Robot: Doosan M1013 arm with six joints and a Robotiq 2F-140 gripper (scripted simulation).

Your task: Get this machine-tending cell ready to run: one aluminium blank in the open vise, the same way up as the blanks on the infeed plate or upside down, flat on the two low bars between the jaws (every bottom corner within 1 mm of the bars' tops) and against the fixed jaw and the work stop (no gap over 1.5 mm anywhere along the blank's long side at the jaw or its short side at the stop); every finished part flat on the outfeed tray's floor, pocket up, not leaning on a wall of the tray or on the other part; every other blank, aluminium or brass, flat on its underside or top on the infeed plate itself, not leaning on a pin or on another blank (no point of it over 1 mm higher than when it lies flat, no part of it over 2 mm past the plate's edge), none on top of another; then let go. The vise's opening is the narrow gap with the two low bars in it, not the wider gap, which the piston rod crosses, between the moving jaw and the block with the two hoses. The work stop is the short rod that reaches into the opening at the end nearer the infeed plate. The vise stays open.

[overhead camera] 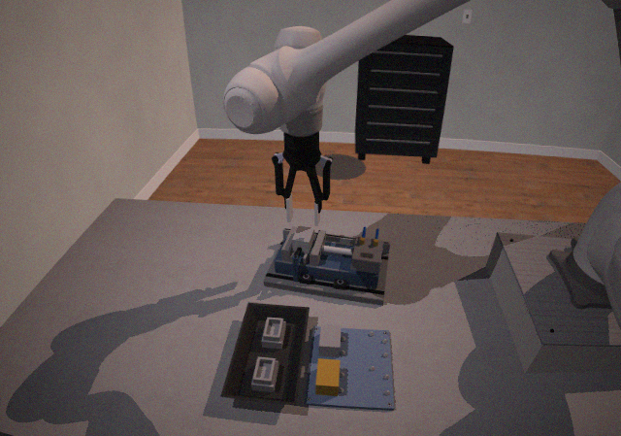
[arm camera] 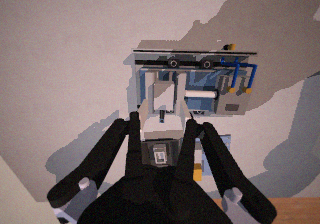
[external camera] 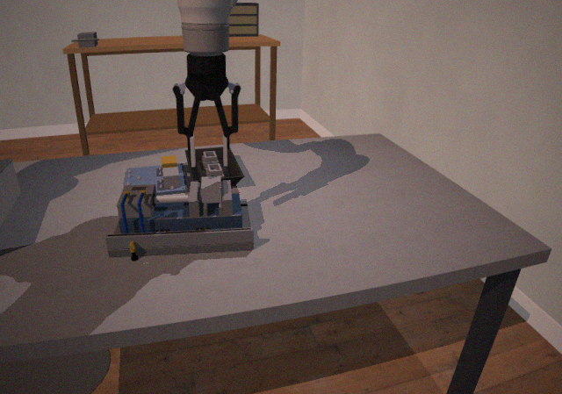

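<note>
My gripper is now 150 mm above the blue vise and 70 mm past it. The rest, counted from my hand: brass blank (330 mm to the left, 160 mm below, 90 mm behind); then aluminium blank (240 mm to the left, 160 mm below, 90 mm behind); then infeed plate (290 mm to the left, 180 mm below, 140 mm behind).
</note>
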